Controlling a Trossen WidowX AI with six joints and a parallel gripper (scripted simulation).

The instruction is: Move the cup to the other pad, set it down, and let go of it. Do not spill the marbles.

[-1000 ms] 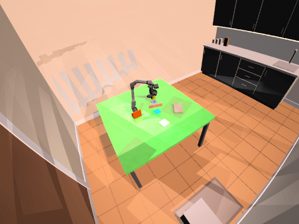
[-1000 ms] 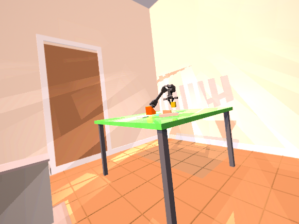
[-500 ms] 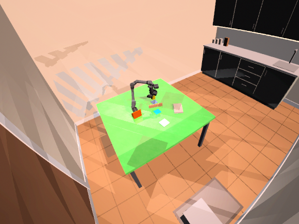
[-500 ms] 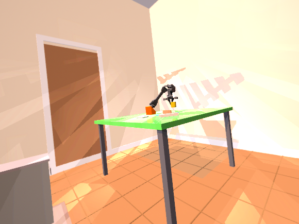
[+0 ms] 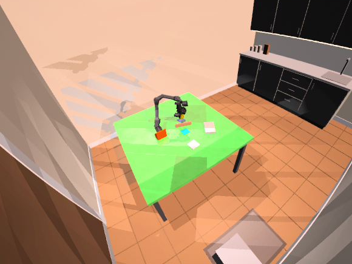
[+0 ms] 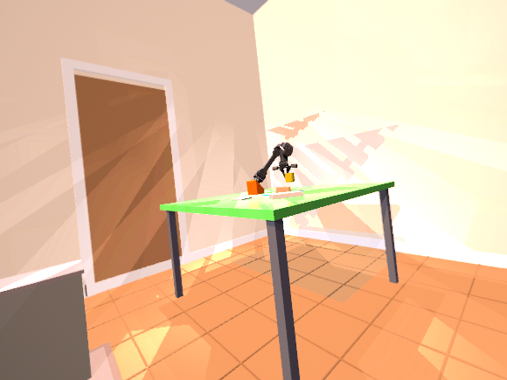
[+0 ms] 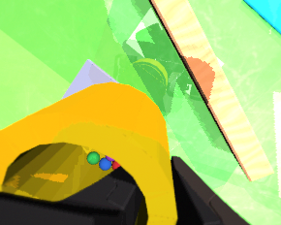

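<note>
Right now my gripper tip is 15 cm to the left of the cyan pad, 11 cm above it and 4 cm past it. Also, from my gripper tip: pale lavender pad (11 cm below, 5 cm to the left, 4 cm ahead); then low wooden bar (9 cm below, 5 cm to the right); then yellow-orange cup (2 cm to the left, 2 cm ahead).
</note>
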